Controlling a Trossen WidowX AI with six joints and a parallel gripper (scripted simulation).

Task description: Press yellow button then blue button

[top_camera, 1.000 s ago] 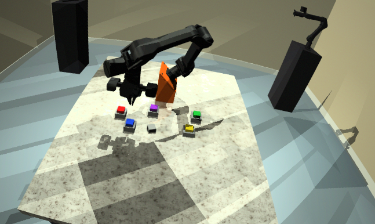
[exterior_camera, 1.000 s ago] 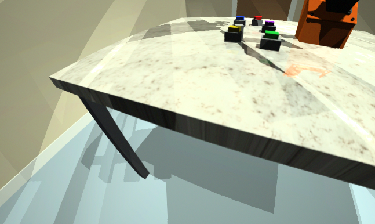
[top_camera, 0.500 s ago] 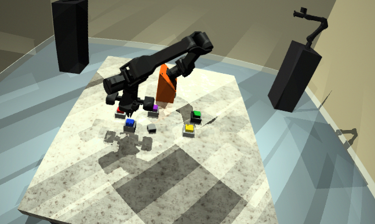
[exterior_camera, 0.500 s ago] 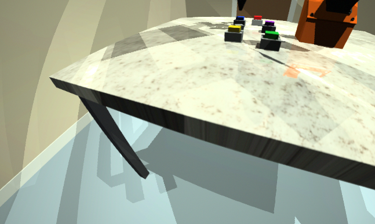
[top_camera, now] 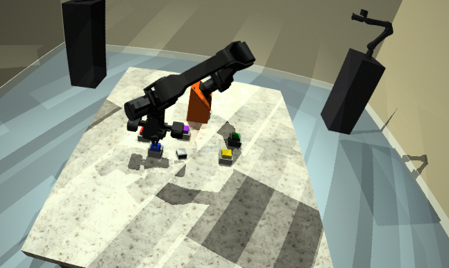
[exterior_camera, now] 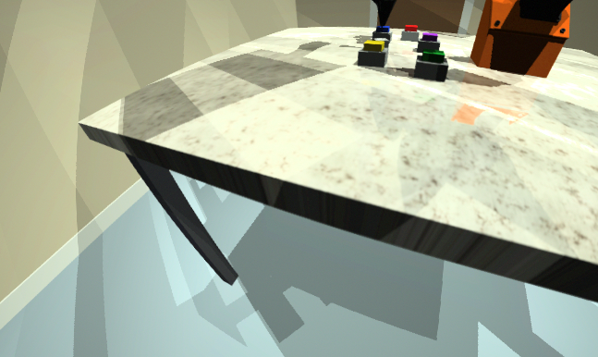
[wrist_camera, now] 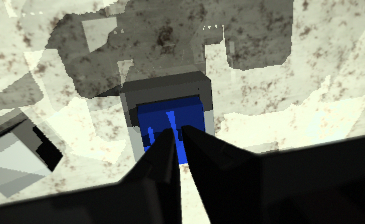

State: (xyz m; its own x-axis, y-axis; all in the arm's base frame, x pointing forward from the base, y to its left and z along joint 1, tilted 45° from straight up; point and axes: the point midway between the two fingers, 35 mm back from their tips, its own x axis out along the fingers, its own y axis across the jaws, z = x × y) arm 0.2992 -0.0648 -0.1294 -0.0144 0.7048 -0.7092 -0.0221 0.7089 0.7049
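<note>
Now: gripper tip 30 mm past the yellow button, 250 mm to the right of it and 10 mm above it. Also, from my gripper tip: red button: 70 mm behind, 60 mm to the right, 10 mm below; small grey block: 10 mm behind, 100 mm to the left, 30 mm below; blue button: 10 mm below.
</note>
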